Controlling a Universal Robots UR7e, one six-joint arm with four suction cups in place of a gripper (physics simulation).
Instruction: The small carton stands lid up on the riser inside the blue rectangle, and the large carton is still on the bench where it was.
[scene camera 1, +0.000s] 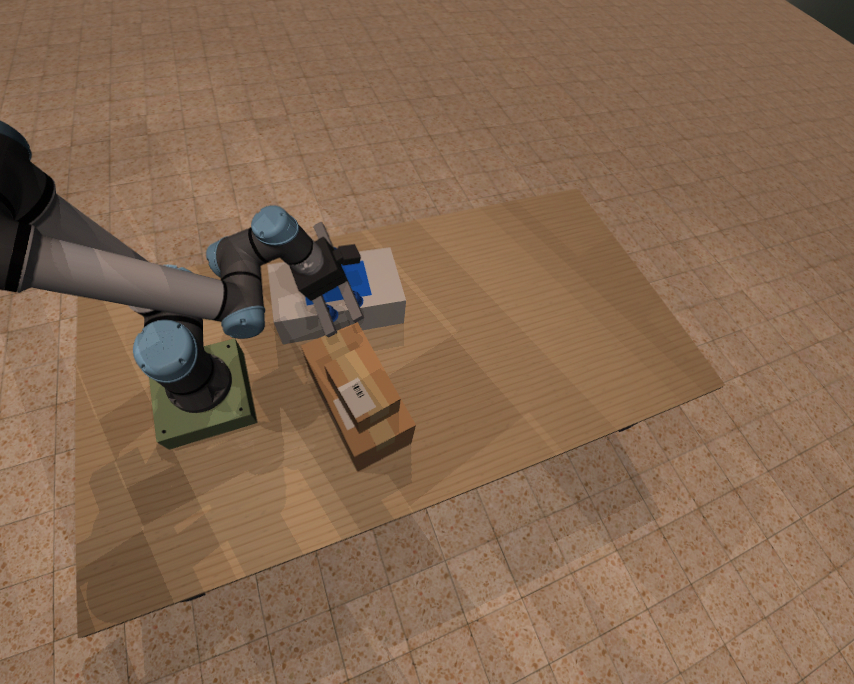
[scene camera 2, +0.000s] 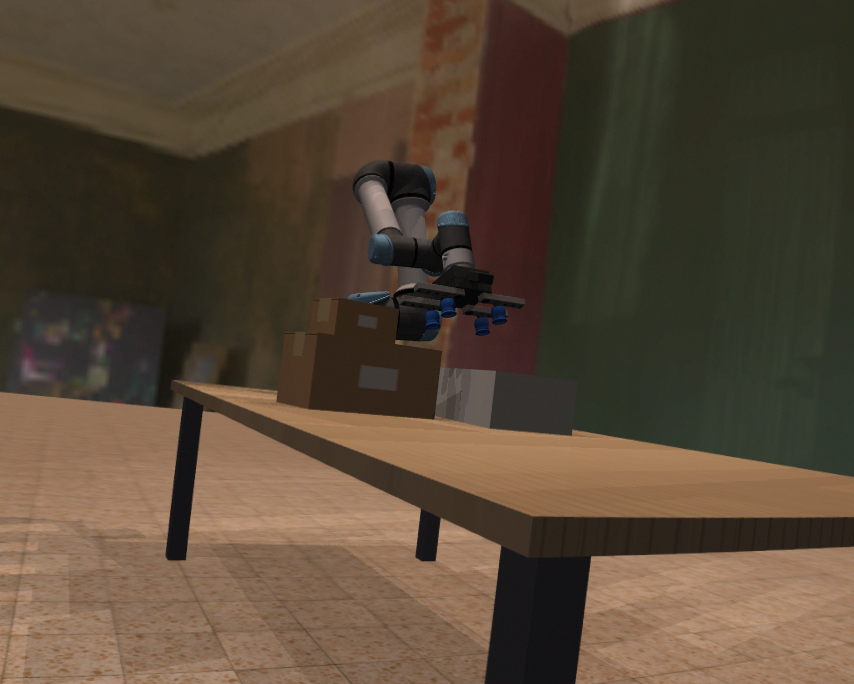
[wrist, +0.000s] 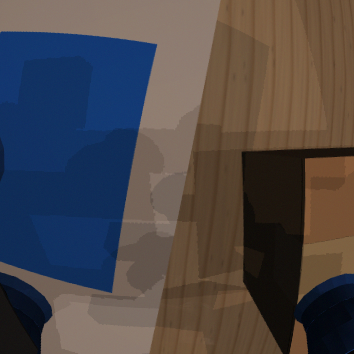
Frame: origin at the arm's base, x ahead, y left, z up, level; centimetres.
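Seen in the pictures: hand, tool point: (scene camera 2: 466, 323) (wrist: 182, 253); arm's base, link origin: (scene camera 1: 200, 383).
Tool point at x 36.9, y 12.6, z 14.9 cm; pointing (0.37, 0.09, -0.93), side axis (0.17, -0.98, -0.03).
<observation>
Pixels of each thing's middle, then the offset from my tool point to it. Level surfaces: height alone.
- small brown carton, body centre: (scene camera 2: 354, 321) (scene camera 1: 362, 388) dx +2.0, dy -27.1, dz -3.2 cm
- large carton, body centre: (scene camera 2: 360, 376) (scene camera 1: 357, 396) dx +0.9, dy -24.0, dz -14.8 cm
- pale grey riser, body centre: (wrist: 69, 153) (scene camera 2: 496, 398) (scene camera 1: 337, 294) dx +0.8, dy +9.5, dz -16.4 cm
- blue rectangle, body centre: (wrist: 42, 156) (scene camera 1: 336, 282) dx +0.8, dy +9.5, dz -10.5 cm
- bench, surface height: dz -22.5 cm
The small brown carton (scene camera 1: 372, 376) (scene camera 2: 347, 319) rests on top of the large carton (scene camera 1: 384, 448) (scene camera 2: 335, 377), with tape and a white label on its upper face. The large carton stands on the bench; part of what looks like it (wrist: 327, 200) shows at the right in the wrist view. The pale grey riser (scene camera 1: 389, 267) (scene camera 2: 534, 403) (wrist: 182, 30) stands beside the cartons, with the blue rectangle (scene camera 1: 363, 280) (wrist: 115, 80) on its top. My gripper (scene camera 1: 342, 306) (scene camera 2: 464, 317) is open, its blue cups holding nothing, above the riser's edge nearest the large carton. The arm partly hides the rectangle.
The arm's green base plate (scene camera 1: 245, 399) is on the bench (scene camera 1: 534, 320) (scene camera 2: 570, 477), left of the cartons in scene camera 1. The arm reaches over from that side. The bench's near edge lies beyond the cartons' far end from the riser.
</observation>
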